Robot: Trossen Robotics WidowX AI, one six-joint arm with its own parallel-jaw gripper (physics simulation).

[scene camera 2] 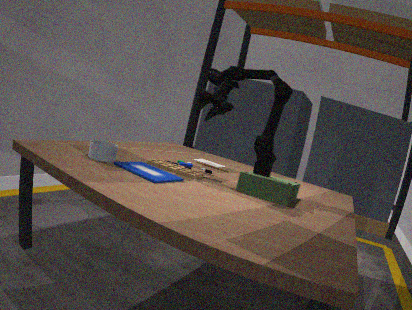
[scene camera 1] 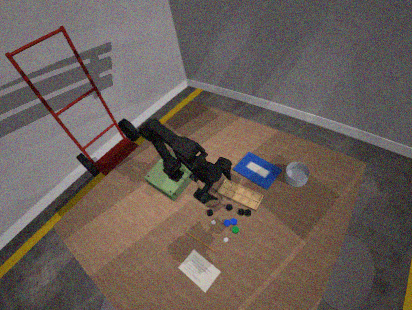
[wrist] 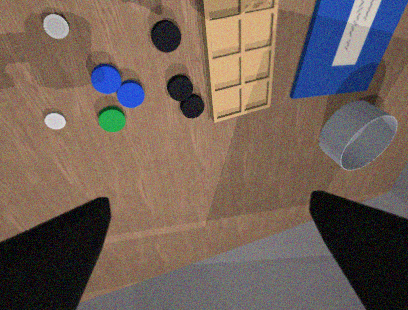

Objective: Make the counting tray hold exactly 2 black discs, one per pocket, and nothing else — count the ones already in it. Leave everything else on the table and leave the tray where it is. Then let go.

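The wooden counting tray (scene camera 1: pixel 245 194) (wrist: pixel 242 60) lies flat; in the wrist view its visible pockets are empty, and its far end is cut off. Several black discs lie outside it: two touch each other (scene camera 1: pixel 241 212) (wrist: pixel 180 87) beside the tray's long side, another (scene camera 1: pixel 229 207) (wrist: pixel 166 36) lies near them, and one more (scene camera 1: pixel 210 212) lies farther left in scene view 1. My gripper (scene camera 1: pixel 216 187) (scene camera 2: pixel 212 106) (wrist: pixel 212 203) is wide open and empty, high above the table. In scene view 1 it partly covers the tray's left end.
Two blue discs (scene camera 1: pixel 233 221) (wrist: pixel 106 79), a green disc (scene camera 1: pixel 235 230) (wrist: pixel 112 119) and two white discs (scene camera 1: pixel 226 240) (wrist: pixel 55 121) lie near the black ones. A blue folder (scene camera 1: pixel 245 165) (scene camera 2: pixel 170 177) and grey round container (scene camera 1: pixel 297 174) (scene camera 2: pixel 103 151) stand beyond the tray. Paper (scene camera 1: pixel 200 271) lies nearby.
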